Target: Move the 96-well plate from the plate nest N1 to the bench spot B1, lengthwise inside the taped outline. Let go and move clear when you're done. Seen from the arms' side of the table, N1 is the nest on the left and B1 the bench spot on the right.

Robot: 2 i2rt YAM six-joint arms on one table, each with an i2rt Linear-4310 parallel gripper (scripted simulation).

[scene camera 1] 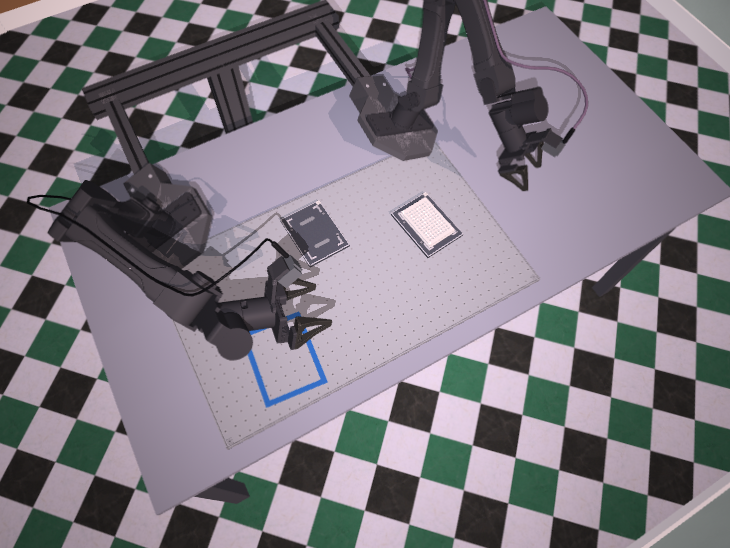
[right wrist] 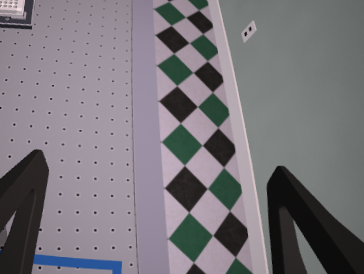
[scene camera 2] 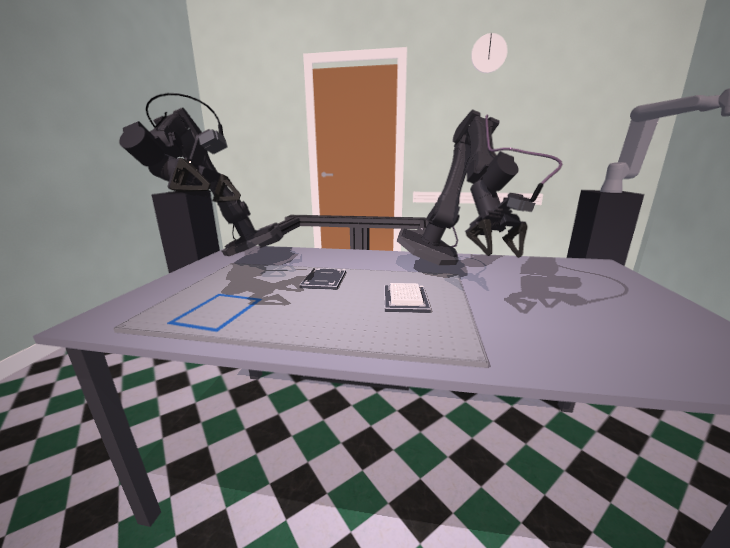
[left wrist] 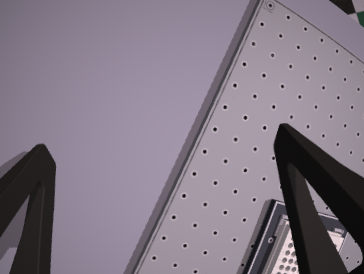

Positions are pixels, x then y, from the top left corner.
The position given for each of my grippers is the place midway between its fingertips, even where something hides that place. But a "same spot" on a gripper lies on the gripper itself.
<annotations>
my left gripper: scene camera 1 532, 178; scene camera 2; left wrist; not seen in the right wrist view (out of frame)
my right gripper: scene camera 1; right wrist; scene camera 2 225, 192; not seen in the left wrist view (out of frame)
same spot on my right gripper: [right wrist: 288, 199] = [scene camera 1: 325, 319]
same spot on my left gripper: [left wrist: 298, 159] = [scene camera 2: 491, 245]
</annotations>
